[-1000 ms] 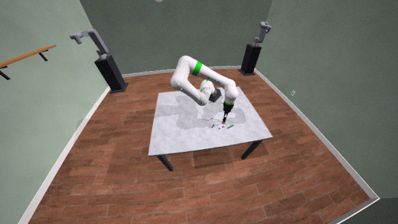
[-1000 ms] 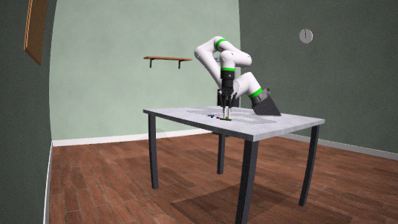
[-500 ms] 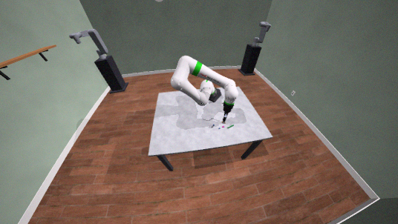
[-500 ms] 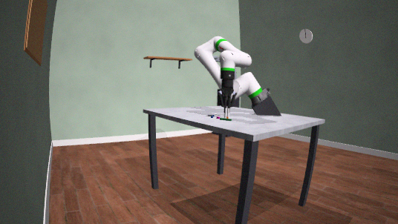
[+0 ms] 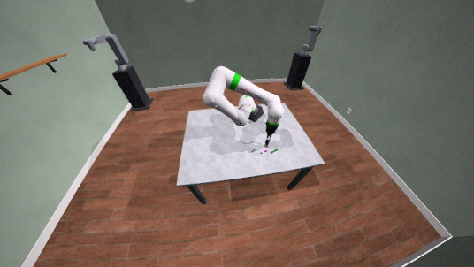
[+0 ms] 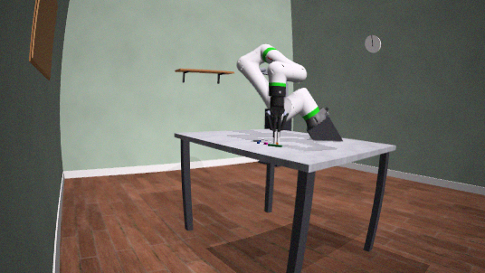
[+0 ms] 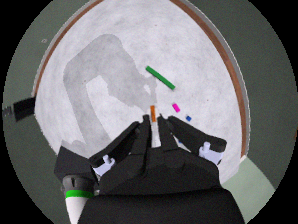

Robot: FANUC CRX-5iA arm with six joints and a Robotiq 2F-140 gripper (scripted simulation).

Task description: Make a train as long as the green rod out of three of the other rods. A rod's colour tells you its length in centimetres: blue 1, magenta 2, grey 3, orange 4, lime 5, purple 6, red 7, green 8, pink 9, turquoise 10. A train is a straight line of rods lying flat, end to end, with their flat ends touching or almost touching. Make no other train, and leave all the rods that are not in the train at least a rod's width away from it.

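Now: the grey rod 13 cm to the right of my hand, 3 cm below it and 2 cm ahead of it. Also, from my hand: orange rod 3 cm below; green rod 7 cm ahead, 6 cm to the left, 3 cm below; magenta rod 5 cm ahead, 3 cm below, 2 cm to the right.
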